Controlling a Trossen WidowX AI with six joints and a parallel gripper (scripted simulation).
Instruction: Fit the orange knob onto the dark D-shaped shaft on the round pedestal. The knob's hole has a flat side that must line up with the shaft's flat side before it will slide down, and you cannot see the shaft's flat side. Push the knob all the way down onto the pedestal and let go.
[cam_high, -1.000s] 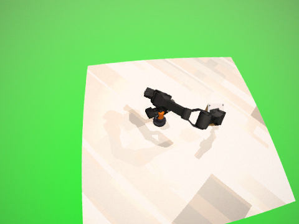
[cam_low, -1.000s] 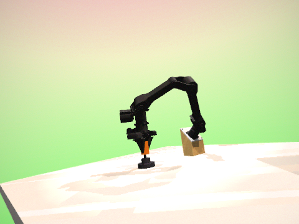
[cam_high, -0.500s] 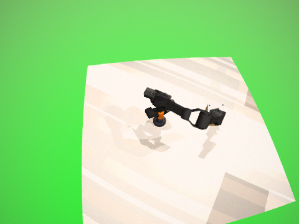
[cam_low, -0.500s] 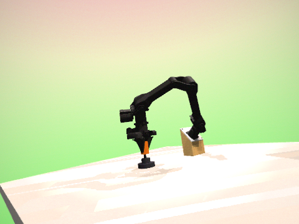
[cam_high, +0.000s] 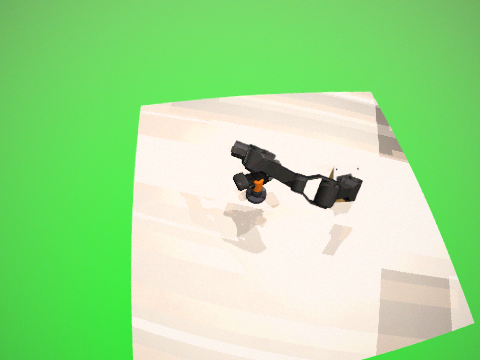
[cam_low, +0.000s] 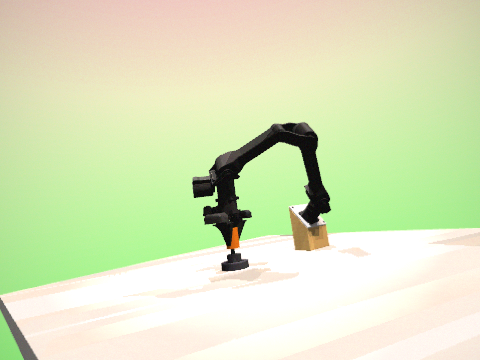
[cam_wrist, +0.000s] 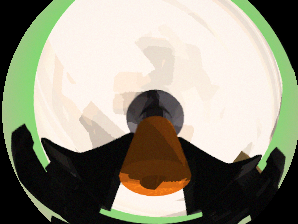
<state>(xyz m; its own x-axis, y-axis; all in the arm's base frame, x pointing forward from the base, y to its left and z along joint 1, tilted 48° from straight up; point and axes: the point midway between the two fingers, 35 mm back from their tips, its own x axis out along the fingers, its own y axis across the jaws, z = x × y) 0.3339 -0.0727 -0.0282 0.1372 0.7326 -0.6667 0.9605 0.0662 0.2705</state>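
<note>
Right now the orange knob is 2 cm above my gripper tip. The rest, counted from my gripper tip: dark round pedestal 4 cm below.
</note>
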